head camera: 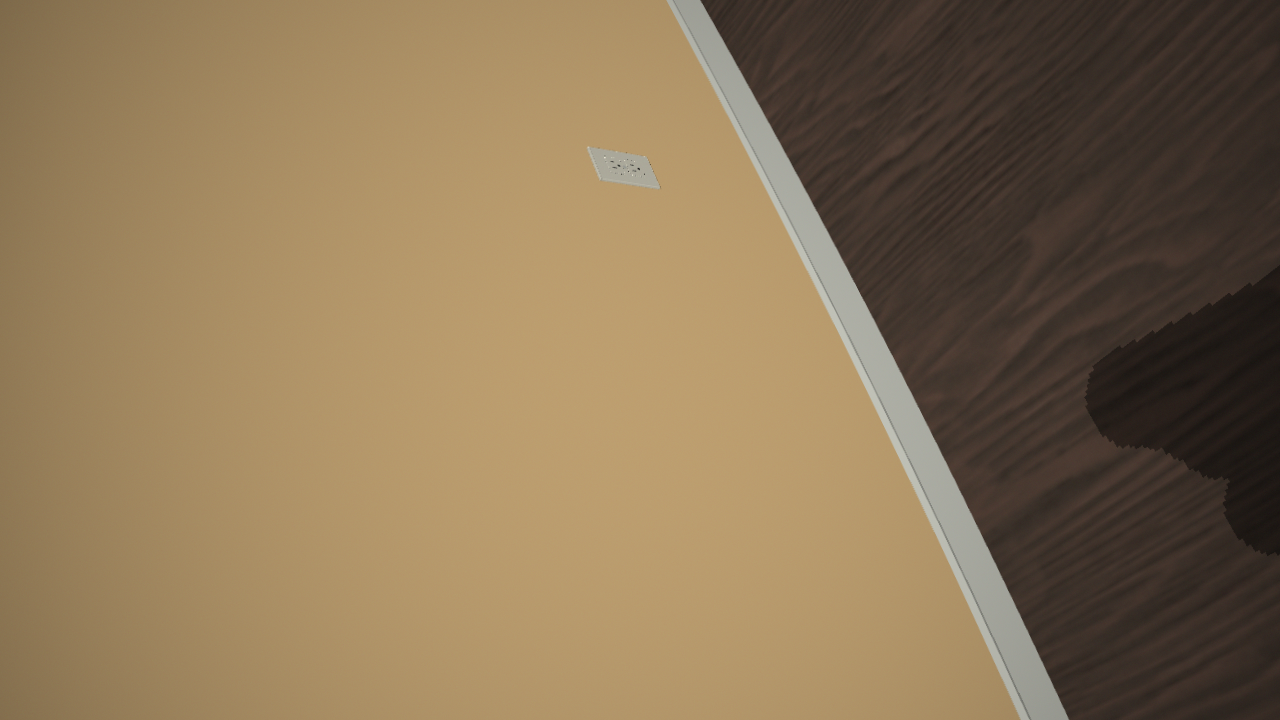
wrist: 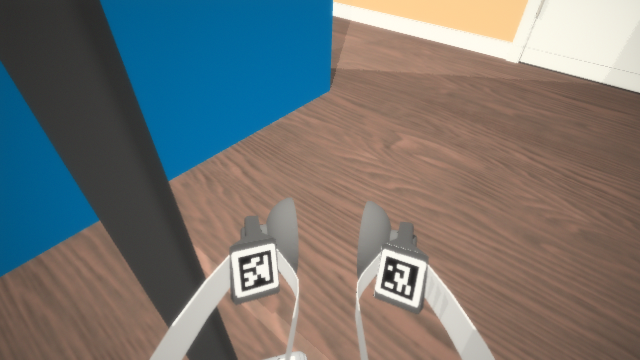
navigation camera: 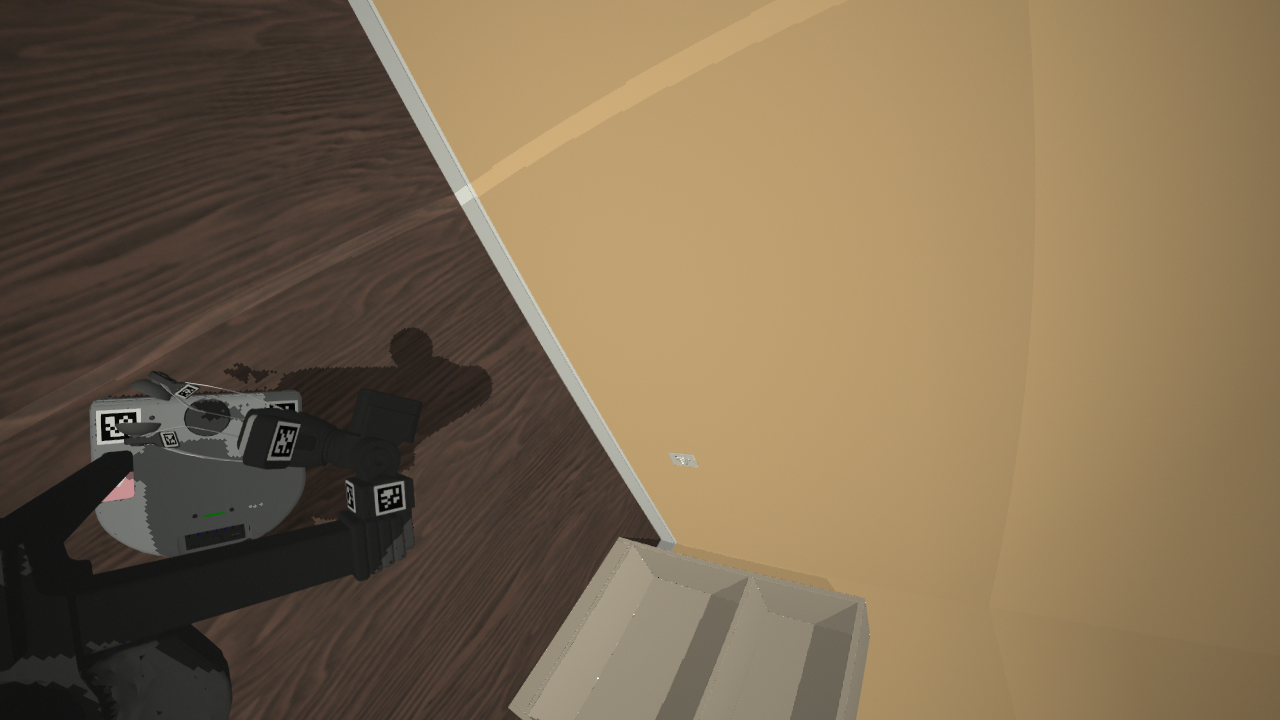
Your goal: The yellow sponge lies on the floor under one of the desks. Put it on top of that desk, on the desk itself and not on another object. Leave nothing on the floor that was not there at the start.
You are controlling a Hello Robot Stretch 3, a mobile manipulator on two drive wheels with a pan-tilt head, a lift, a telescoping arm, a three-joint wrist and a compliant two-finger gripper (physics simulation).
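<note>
My gripper is open with nothing between its fingertips. In the navigation view it is folded back over my base, at the lower left. In the wrist view the wooden floor shows beyond the fingers. The yellow sponge does not show in the head, navigation or wrist view. No desk top can be made out in them.
A dark upright post stands close at the left in the wrist view, before a blue panel. A white door is at the far right. A light, divided open unit stands by the tan wall.
</note>
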